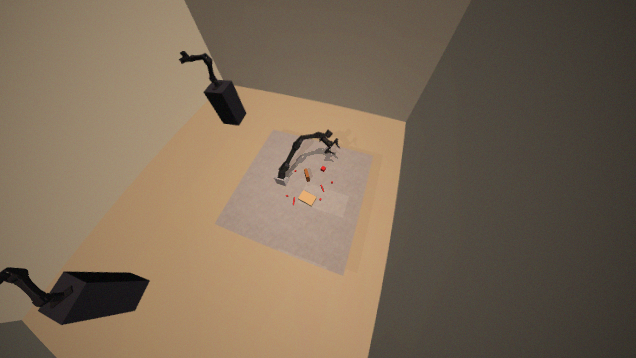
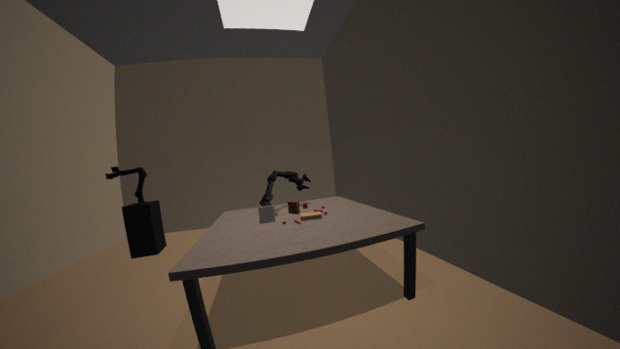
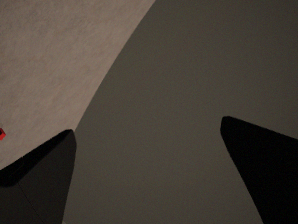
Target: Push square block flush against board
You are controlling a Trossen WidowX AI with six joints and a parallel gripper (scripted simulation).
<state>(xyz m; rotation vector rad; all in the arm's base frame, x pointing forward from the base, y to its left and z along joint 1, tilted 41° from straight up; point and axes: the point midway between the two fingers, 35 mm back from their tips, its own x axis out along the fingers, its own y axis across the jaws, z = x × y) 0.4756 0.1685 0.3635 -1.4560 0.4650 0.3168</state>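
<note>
The square block is 27 cm behind my gripper tip, 25 cm to the right of it and 15 cm below it. Also, from my gripper tip: board (21 cm behind, 49 cm to the right, 18 cm below).
</note>
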